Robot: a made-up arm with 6 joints.
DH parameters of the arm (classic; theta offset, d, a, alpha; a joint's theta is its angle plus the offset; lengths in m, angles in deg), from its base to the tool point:
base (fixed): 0 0.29 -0.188 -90
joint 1: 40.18 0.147 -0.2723 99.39
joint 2: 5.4 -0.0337 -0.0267 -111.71
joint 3: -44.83 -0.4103 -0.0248 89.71
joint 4: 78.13 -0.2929 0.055 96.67
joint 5: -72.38 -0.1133 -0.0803 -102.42
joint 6: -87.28 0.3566 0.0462 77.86
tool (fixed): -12.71 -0.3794 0 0
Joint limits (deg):
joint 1: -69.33..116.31
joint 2: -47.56..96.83
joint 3: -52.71..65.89
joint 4: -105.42..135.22
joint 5: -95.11..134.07
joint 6: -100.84..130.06
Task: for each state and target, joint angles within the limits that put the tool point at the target. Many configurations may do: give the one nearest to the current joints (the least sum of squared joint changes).
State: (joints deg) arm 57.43 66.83 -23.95 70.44 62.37 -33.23
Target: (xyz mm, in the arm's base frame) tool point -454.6 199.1 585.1
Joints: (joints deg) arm 94.13 72.49 -16.53 54.91 26.92 -20.29
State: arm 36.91 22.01 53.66 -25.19 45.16 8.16
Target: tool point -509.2 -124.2 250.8
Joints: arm 40.38 -4.22 65.89 -57.33 34.33 -15.55
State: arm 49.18 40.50 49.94 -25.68 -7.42 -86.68
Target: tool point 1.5 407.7 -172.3
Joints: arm 26.25 73.51 31.33 -86.36 -34.78 -80.49
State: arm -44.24 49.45 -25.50 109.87 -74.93 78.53
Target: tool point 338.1 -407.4 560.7
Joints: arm -54.35 29.32 -28.13 117.10 -78.82 70.68
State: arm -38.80 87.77 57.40 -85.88 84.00 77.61
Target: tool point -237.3 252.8 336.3
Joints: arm -35.00 51.93 55.31 -95.53 98.15 38.14
